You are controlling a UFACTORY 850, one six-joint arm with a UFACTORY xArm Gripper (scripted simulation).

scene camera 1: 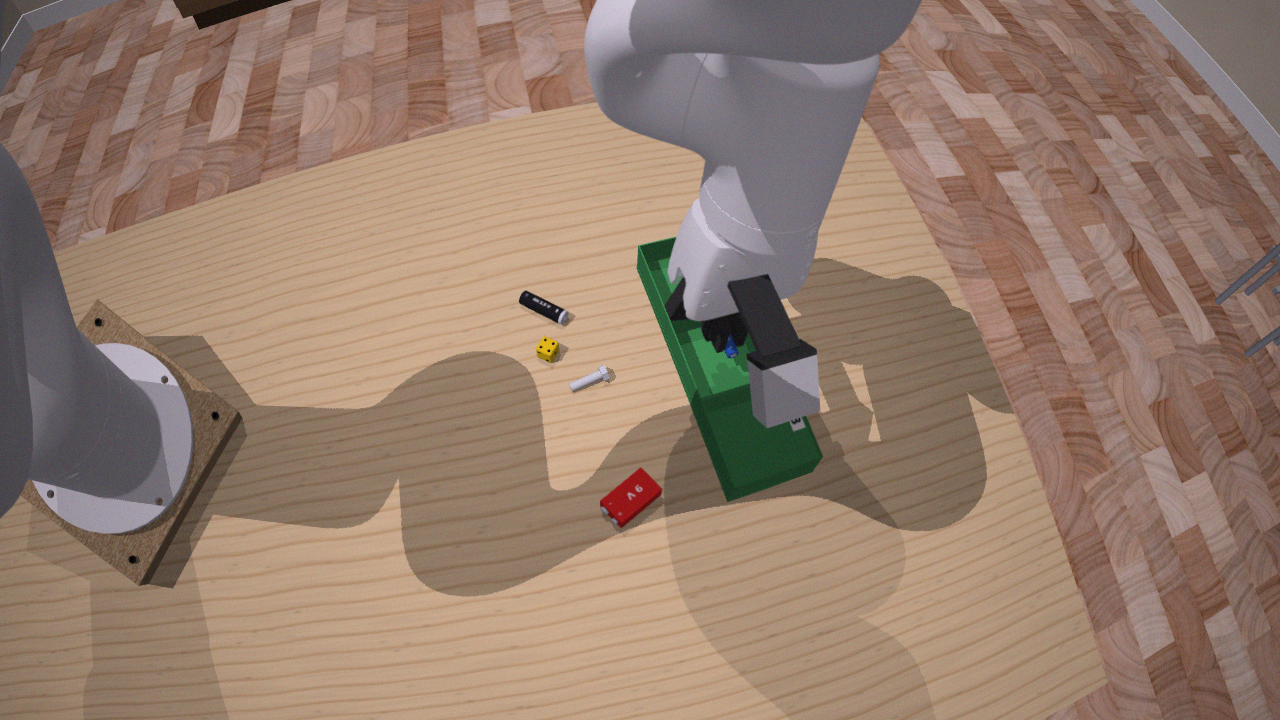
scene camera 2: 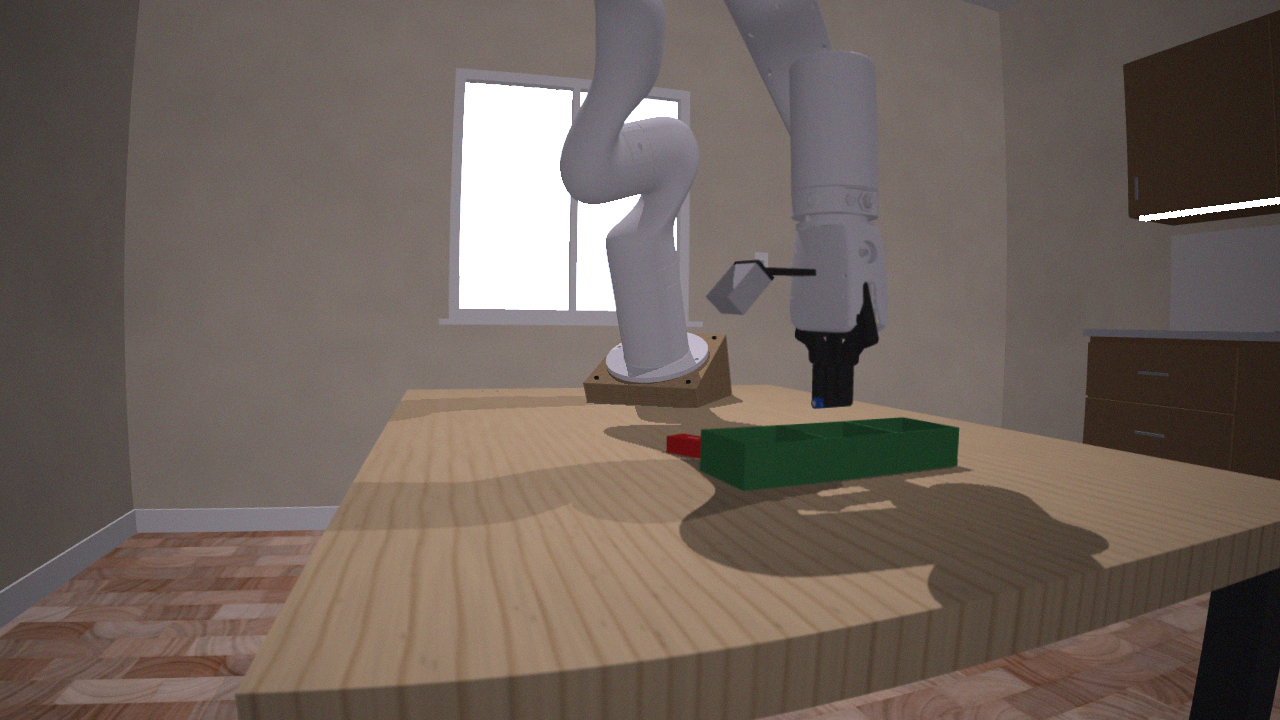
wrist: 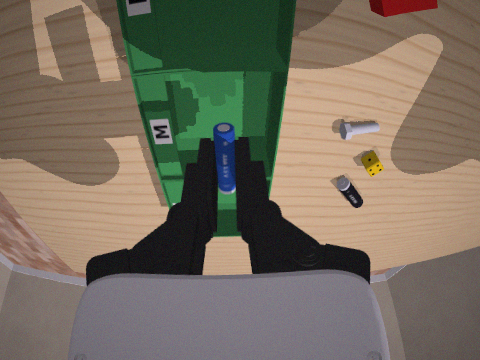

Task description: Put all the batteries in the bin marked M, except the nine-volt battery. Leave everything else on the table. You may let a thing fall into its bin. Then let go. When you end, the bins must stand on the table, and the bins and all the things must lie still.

Scene:
my gripper: scene camera 1; scene camera 2; wrist 225, 157
green three-part bin: scene camera 1; scene camera 2 782, 456; wrist
same spot on my gripper: [scene camera 1: 719, 335] = [scene camera 2: 812, 378]
same spot on green three-part bin: [wrist: 258, 47] = [scene camera 1: 710, 412]

